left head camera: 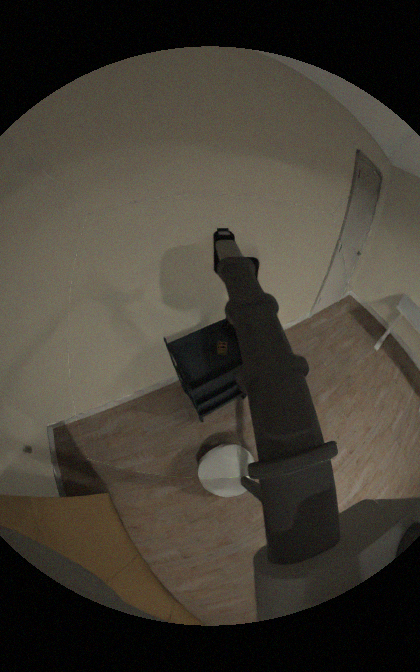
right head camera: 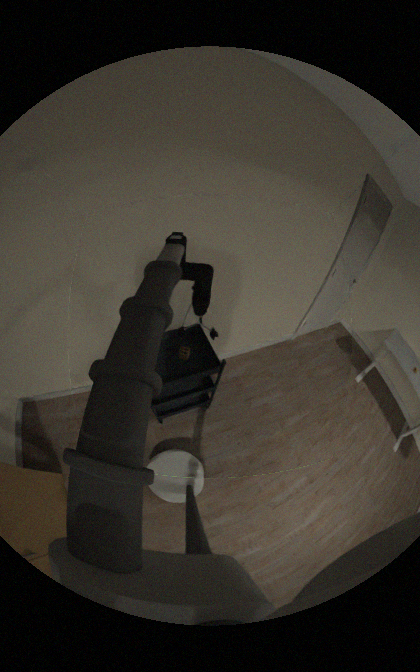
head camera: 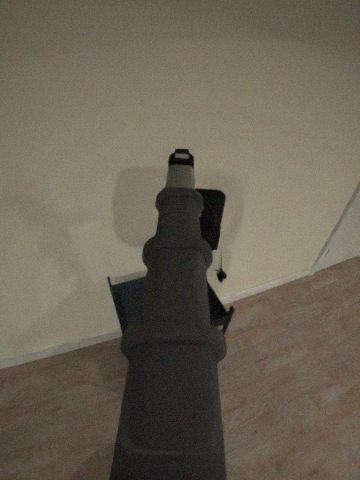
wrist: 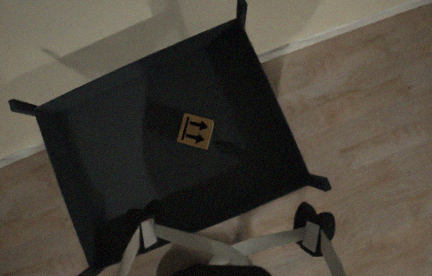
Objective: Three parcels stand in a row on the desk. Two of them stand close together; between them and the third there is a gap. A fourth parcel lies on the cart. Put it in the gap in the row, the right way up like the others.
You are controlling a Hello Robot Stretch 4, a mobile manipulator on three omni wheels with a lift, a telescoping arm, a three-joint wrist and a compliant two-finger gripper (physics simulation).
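The fourth parcel, a small orange-brown box, lies on the dark cart's top tray. Its face with two black arrows is turned up; in the wrist view the arrows point right. The arm hides it in the head camera view. My gripper is open, with nothing between its fingertips, and hangs above the cart. In the wrist view the parcel is ahead and left of the midpoint between the fingertips. A white desk shows partly at the right, with a small orange parcel; the full row does not show.
The wall stands close behind the cart. The cart tray has raised edges and corner posts. A white round disc is low beside the arm. A tan wooden surface is at lower left. A door is right.
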